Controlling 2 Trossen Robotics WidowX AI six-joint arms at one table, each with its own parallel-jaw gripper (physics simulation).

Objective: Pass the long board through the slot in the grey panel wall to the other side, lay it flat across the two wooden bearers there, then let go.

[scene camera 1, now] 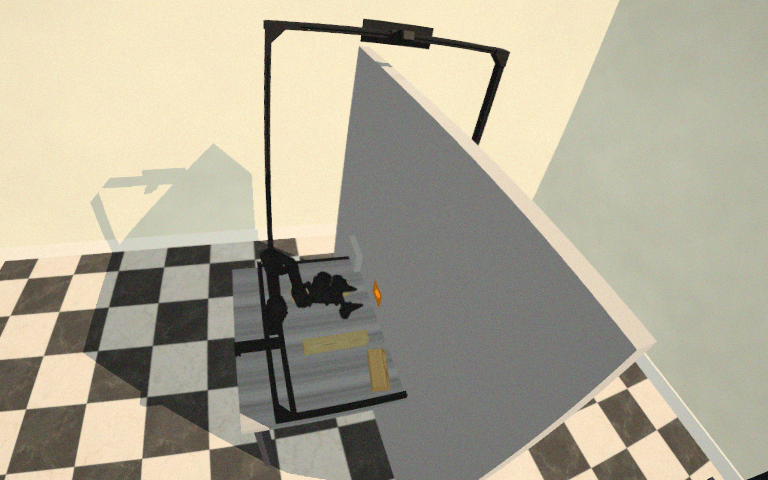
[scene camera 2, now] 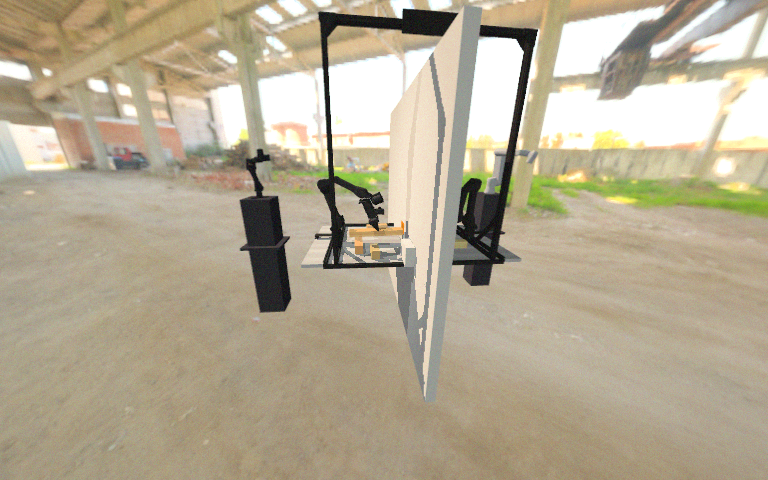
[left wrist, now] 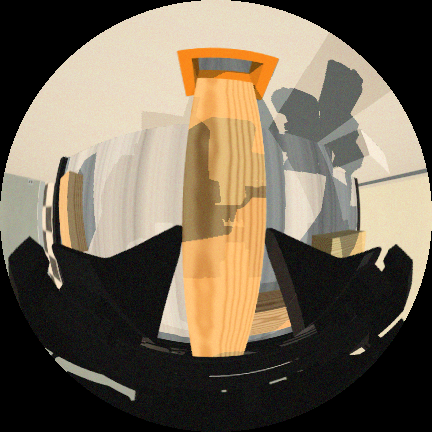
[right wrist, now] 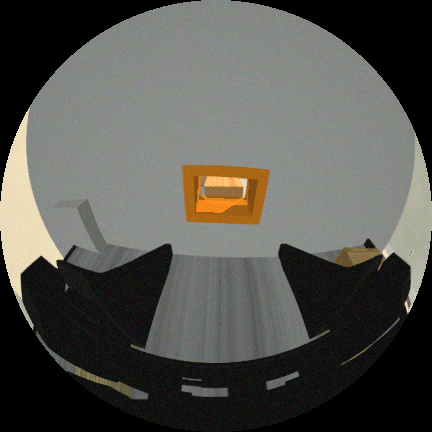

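The long board is held above the table, its far end at the orange-rimmed slot in the panel wall. Its end face shows through the slot in the right wrist view; whether it is inside the slot is unclear. My left gripper is shut on the board. My right gripper is open and empty, facing the slot from the other side. One pale bearer lies there; another is mostly hidden under my right arm.
An orange-brown block lies near the wall on the right arm's side. Wooden blocks lie on the left arm's side. A light upright bracket stands against the wall. A black frame rises around the table.
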